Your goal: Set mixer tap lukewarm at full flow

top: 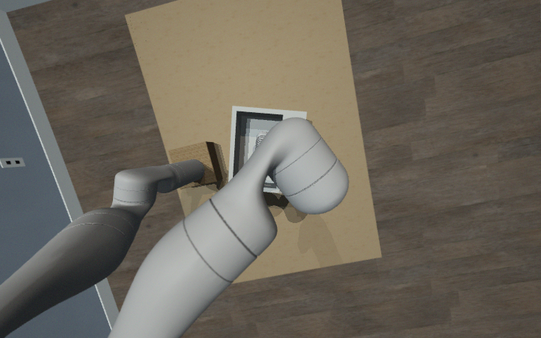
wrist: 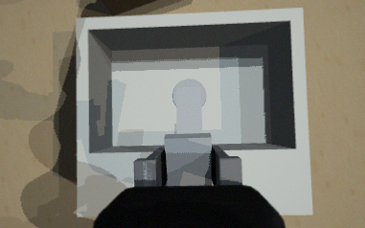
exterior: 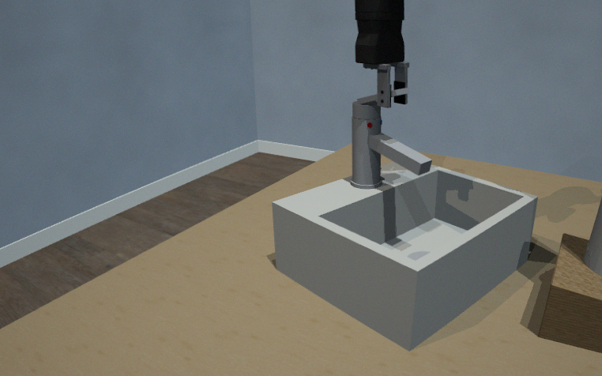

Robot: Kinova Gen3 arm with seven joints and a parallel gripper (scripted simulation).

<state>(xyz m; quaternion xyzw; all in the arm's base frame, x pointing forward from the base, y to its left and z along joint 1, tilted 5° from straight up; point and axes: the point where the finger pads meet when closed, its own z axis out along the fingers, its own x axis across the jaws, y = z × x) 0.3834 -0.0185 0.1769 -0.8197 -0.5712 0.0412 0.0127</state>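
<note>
Now: the flat lever 20 mm ahead of my hand, 10 mm to the right of it and 10 mm below it. From my hand the other things lie so: grey square sink: 60 mm behind, 20 mm to the left, 250 mm below; grey mixer tap: 40 mm ahead, 10 mm to the right, 60 mm below.
</note>
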